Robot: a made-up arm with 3 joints. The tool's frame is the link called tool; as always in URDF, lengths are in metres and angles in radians.
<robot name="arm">
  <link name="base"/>
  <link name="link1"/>
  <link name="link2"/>
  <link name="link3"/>
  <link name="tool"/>
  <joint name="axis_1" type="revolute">
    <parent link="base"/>
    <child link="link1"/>
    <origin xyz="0 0 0.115" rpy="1.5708 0 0"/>
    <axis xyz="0 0 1"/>
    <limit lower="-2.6" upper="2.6"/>
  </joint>
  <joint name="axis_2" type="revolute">
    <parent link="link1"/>
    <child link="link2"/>
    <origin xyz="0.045 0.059 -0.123"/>
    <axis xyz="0 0 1"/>
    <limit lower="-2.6" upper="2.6"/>
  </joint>
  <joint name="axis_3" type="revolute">
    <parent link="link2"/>
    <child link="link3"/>
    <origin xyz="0.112 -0.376 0.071" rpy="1.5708 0 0"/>
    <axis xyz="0 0 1"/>
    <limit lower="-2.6" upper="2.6"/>
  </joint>
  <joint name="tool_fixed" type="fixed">
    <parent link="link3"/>
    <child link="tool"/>
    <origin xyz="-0.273 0.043 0.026" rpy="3.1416 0 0"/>
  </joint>
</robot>
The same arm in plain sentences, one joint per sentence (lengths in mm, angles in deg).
The arm has three revolute joints in a row. What follows holds with every joint at zero, and every direction is one of the base frame's. The first joint lies 115 mm along +z from the base frame's origin and turns about -y, from -148.97 to 148.97 deg. The second joint lies 45 mm along +x and 123 mm along +y and 59 mm along +z from the first joint and turns about -y, from -148.97 to 148.97 deg. The third joint lies 112 mm along +x and 71 mm along -y and 376 mm along -z from the second joint and turns about -z, from -148.97 to 148.97 deg. The tool frame, which is the frame that the pose is given for, lies 273 mm along -x and 43 mm along -y and 26 mm along -z from the third joint; its axes are the base frame's turned by roll 0, pitch 0 and yaw 0 deg (as in URDF: about the fixed x, then y, then z).
